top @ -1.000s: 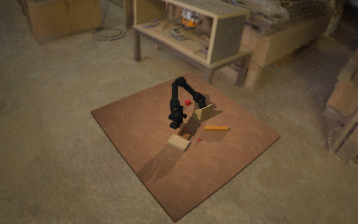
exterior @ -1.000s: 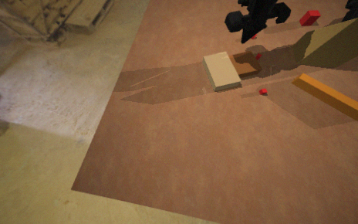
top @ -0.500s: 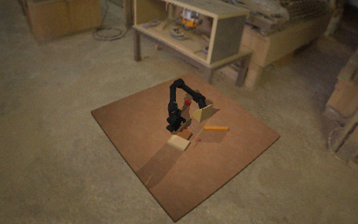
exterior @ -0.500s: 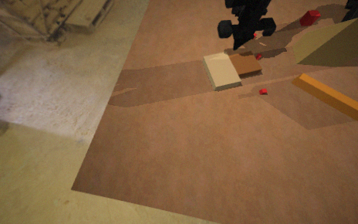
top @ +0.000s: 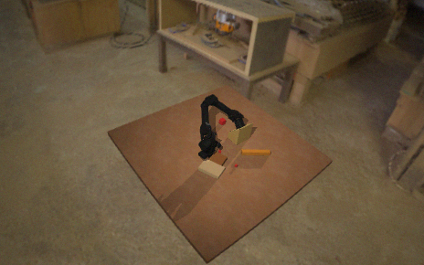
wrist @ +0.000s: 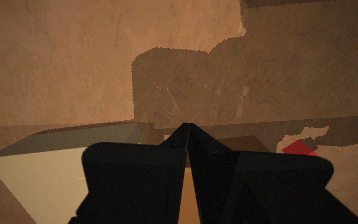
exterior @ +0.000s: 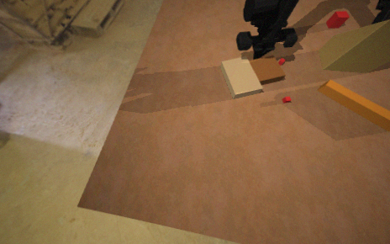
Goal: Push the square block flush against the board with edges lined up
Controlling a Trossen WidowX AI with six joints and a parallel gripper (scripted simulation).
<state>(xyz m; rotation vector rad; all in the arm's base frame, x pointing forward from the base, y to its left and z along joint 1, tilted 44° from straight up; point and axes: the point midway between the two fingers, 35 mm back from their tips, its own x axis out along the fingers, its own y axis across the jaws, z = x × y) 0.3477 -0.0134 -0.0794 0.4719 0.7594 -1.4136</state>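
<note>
The brown square block lies 30 mm behind my gripper tip, 60 mm to the left of it and 10 mm above it. Round my gripper tip: cream rectangular block (60 mm ahead, 100 mm to the left, 10 mm above); then orange long bar (320 mm behind, 170 mm to the left, 10 mm above).
</note>
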